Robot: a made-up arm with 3 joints. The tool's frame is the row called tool. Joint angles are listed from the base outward. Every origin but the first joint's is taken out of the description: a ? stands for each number. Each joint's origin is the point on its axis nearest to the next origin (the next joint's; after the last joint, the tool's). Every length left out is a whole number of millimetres.
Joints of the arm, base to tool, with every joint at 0 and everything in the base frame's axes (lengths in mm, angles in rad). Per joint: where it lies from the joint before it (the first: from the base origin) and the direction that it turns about. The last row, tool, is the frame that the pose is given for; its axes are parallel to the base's.
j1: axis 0 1 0 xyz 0 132 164
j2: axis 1 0 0 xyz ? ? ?
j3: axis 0 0 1 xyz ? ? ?
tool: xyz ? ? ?
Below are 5 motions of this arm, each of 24 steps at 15 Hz.
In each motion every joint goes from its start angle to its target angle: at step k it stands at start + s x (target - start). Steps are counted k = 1, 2, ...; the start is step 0. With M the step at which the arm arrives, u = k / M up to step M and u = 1 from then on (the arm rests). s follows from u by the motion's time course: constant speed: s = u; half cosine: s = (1 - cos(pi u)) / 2; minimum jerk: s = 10 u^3 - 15 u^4 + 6 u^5.
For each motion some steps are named. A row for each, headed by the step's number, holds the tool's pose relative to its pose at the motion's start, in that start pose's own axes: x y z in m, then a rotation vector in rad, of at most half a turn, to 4 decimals.
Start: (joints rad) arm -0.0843 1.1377 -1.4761
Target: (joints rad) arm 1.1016 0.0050 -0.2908
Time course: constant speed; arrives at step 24
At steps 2, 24:
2: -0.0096 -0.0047 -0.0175 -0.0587 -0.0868 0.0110
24: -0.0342 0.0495 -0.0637 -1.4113 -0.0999 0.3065

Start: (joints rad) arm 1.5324 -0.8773 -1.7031
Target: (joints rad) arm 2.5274 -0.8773 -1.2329
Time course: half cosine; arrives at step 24
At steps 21, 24:
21: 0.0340 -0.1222 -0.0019 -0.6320 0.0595 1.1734
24: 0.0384 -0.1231 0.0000 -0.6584 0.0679 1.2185

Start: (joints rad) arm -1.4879 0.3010 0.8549
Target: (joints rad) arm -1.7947 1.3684 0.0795
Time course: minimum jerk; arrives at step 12
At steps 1, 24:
1: -0.0010 0.0004 -0.0019 0.0025 -0.0051 -0.0035
24: 0.0050 0.0813 -0.2806 0.8542 -0.6746 -0.4600

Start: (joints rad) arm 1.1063 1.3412 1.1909
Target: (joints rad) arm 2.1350 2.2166 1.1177
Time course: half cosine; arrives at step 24
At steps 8, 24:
8: -0.0652 0.0874 -0.0830 0.1112 -0.1897 -0.2741
24: 0.0163 0.4399 -0.3061 0.1222 -0.8210 -1.1058

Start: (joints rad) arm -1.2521 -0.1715 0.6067
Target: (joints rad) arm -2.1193 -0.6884 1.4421
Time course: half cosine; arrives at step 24
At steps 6, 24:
6: -0.0104 0.0003 0.0103 -0.1364 -0.0508 0.0957
24: -0.0657 0.1225 0.0995 -0.9335 -0.0006 0.4091

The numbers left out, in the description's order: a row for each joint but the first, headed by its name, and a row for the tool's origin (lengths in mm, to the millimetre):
j2: 109 0 -28
j3: 0 -109 211
tool: -272 -19 0

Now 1 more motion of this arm.
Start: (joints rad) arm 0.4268 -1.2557 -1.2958
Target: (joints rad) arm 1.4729 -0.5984 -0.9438
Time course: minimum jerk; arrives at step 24
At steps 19, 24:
19: 0.1959 -0.0402 0.0263 -0.2916 0.7781 1.1172
24: 0.2086 -0.0298 0.0210 -0.3249 0.8396 1.1790

